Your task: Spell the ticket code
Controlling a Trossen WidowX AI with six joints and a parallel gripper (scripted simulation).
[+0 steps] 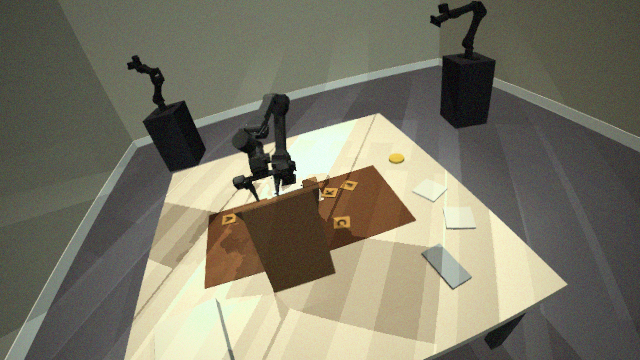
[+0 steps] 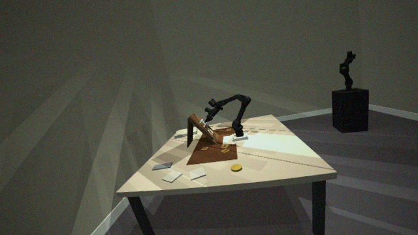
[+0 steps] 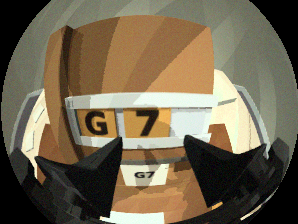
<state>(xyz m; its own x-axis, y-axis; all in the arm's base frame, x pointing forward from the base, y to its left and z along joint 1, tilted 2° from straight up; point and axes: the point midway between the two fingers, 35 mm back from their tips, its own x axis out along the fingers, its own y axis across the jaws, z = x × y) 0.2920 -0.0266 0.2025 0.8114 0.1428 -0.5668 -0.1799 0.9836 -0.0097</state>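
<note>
Now: the orange tile marked 7 30 mm ahead of my gripper tip, 20 mm below it and 10 mm to the left of it. The rest, counted from my gripper tip: brown mat (190 mm below, 130 mm behind, 60 mm to the left); then white ticket (100 mm below, 30 mm behind); then orange tile marked g (70 mm to the left, 20 mm below, 20 mm ahead).
</note>
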